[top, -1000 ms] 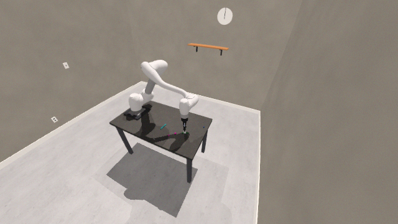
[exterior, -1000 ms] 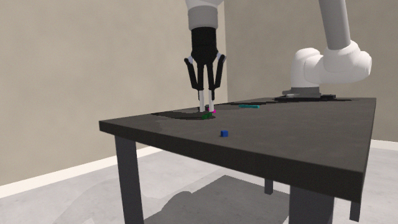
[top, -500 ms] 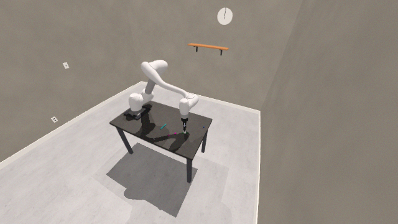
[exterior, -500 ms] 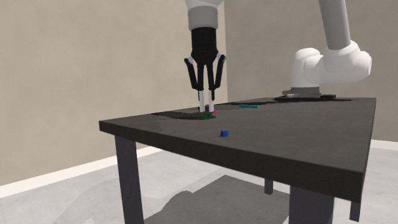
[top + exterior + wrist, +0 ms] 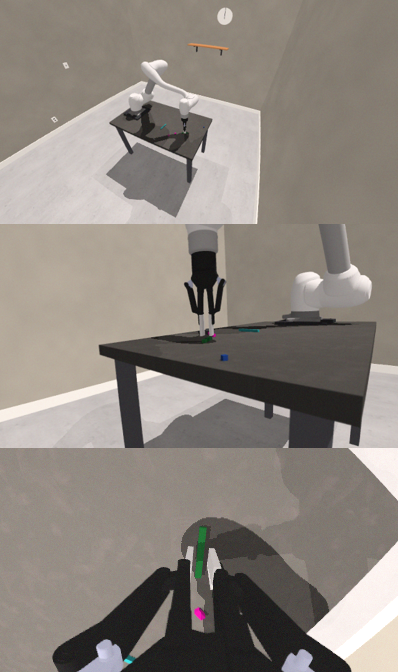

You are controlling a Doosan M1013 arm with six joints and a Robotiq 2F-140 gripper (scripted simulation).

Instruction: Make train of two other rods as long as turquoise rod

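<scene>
Now: the green rod 5 cm below my hand. Round my hand: turquoise rod: 30 cm behind, 1 cm to the left, 5 cm below; then small grey rod: 31 cm behind, 20 cm to the right, 5 cm below; then blue rod: 20 cm ahead, 17 cm to the left, 5 cm below.
</scene>
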